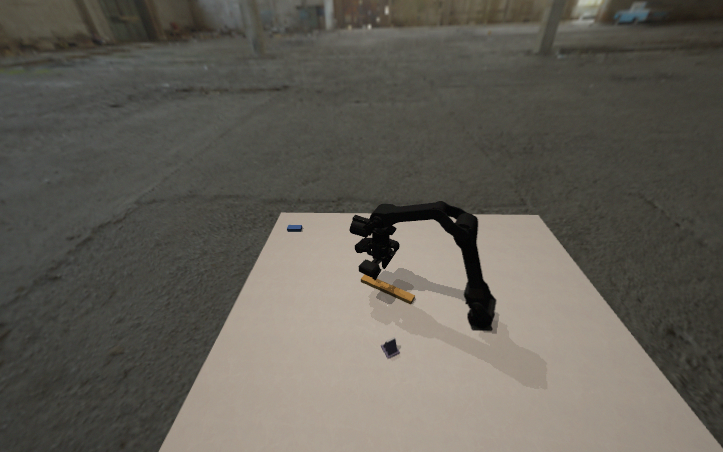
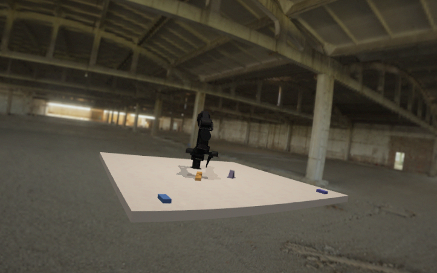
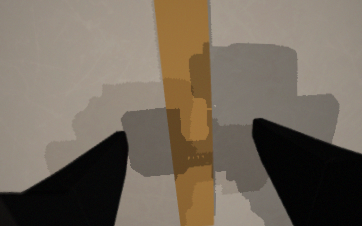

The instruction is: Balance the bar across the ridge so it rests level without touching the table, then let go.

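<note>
The bar is 6 cm below my gripper tip, 3 cm behind it and 1 cm to the left of it. Also, from my gripper tip: blue block (41 cm ahead, 36 cm to the right, 6 cm below).
</note>
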